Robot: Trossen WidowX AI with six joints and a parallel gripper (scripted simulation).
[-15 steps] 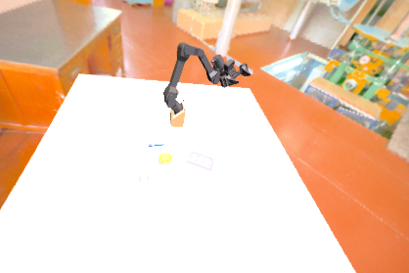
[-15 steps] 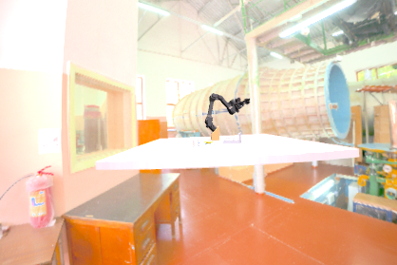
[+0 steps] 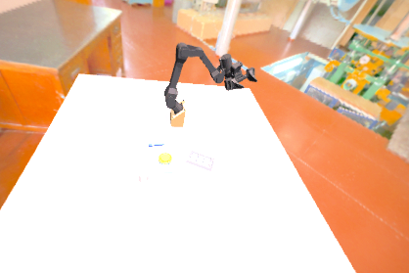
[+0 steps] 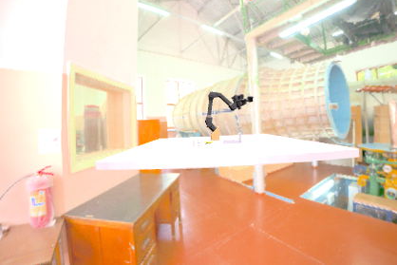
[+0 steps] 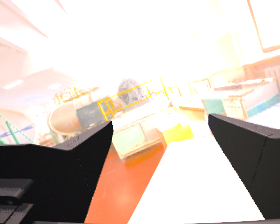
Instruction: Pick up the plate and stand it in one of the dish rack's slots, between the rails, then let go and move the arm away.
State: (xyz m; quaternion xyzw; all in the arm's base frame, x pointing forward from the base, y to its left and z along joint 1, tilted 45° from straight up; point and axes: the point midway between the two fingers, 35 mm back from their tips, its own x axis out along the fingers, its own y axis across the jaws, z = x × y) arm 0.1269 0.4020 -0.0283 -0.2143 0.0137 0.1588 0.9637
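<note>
The yellow plate lies 15 cm ahead of my gripper tip, 41 cm to the right of it and 36 cm below it. Round my gripper tip: dish rack (17 cm ahead, 23 cm to the right, 35 cm below); then blue spoon (5 cm ahead, 46 cm to the right, 37 cm below); then light blue mat (15 cm ahead, 43 cm to the right, 37 cm below).
</note>
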